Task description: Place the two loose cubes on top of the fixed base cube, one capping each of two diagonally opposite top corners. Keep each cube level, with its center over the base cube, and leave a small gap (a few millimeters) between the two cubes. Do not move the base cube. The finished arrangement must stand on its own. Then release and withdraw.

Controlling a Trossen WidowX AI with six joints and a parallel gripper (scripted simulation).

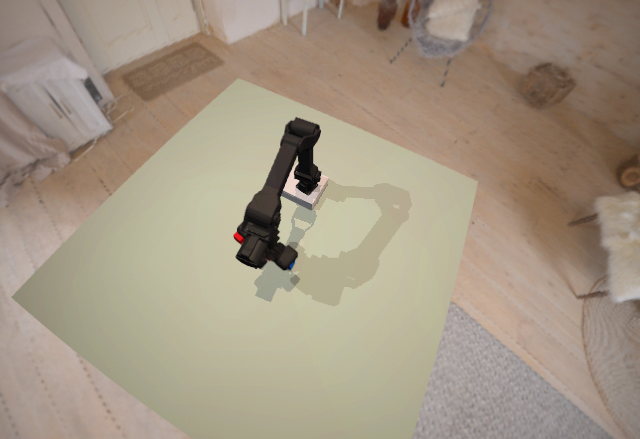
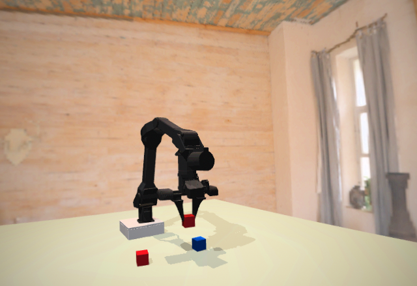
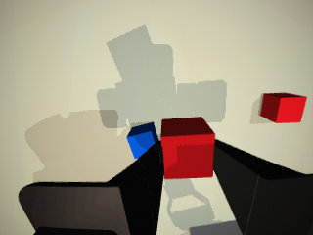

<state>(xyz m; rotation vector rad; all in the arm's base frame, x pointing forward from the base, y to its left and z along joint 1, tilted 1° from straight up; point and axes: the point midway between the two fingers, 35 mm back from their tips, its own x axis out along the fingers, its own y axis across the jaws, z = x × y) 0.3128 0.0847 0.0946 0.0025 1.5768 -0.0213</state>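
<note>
The blue base cube lies 40 mm behind my gripper tip, 50 mm to the left of it and 90 mm below it. Round my gripper tip: red cube (10 mm behind, 140 mm to the right, 90 mm below).
</note>
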